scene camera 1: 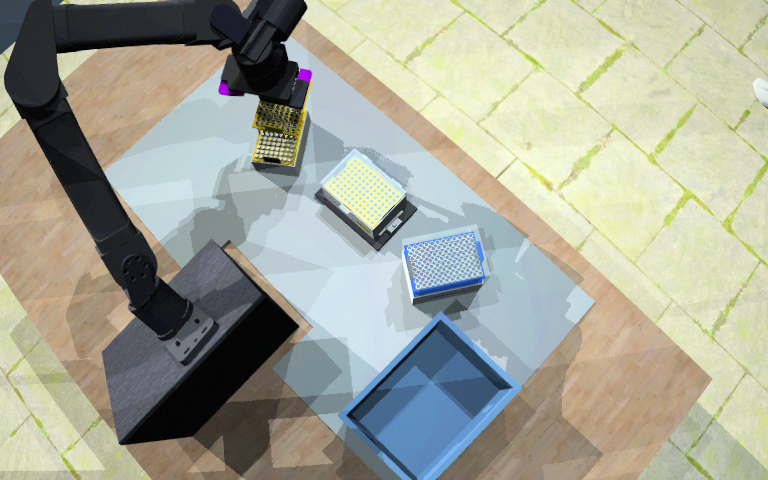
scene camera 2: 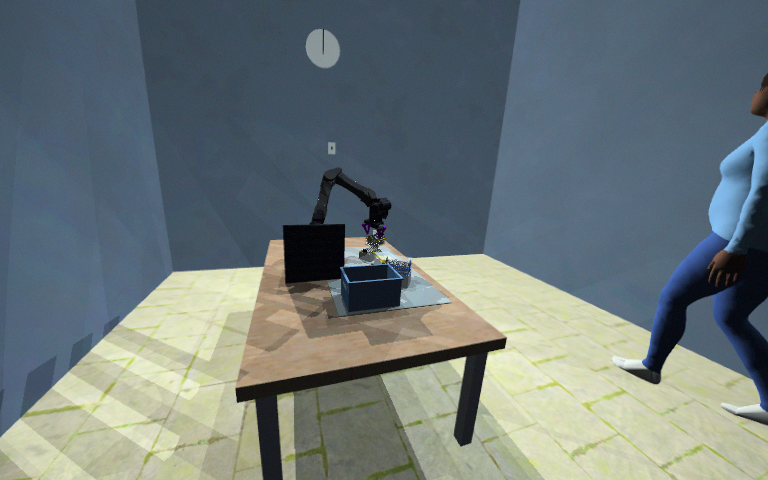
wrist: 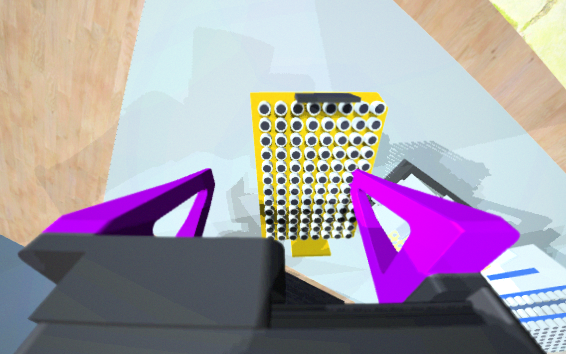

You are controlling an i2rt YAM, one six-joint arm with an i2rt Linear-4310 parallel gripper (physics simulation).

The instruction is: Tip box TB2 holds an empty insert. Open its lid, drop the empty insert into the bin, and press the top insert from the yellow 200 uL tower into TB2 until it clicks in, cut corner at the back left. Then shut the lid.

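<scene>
My gripper (scene camera 1: 265,82) (scene camera 2: 374,227) (wrist: 282,176) stands over the yellow tower (scene camera 1: 276,165) with its magenta fingers wide apart. A yellow insert full of tips (scene camera 1: 278,117) (scene camera 2: 374,240) (wrist: 316,150) is raised clear of the tower, just below the fingertips. In the wrist view a gap shows at its left side; what bears it is hidden. Another tip-filled insert (scene camera 1: 274,148) shows in the tower below. A box with a yellow perforated insert (scene camera 1: 365,191), apparently TB2, sits on a dark base under a clear, shut lid; its label is unreadable.
The blue bin (scene camera 1: 424,430) (scene camera 2: 370,295) stands beyond a tip box with a blue insert (scene camera 1: 444,263) (scene camera 2: 404,271). The arm's black pedestal (scene camera 1: 243,345) (scene camera 2: 314,253) stands at the mat's side. A person (scene camera 2: 741,186) is at the right, away from the table.
</scene>
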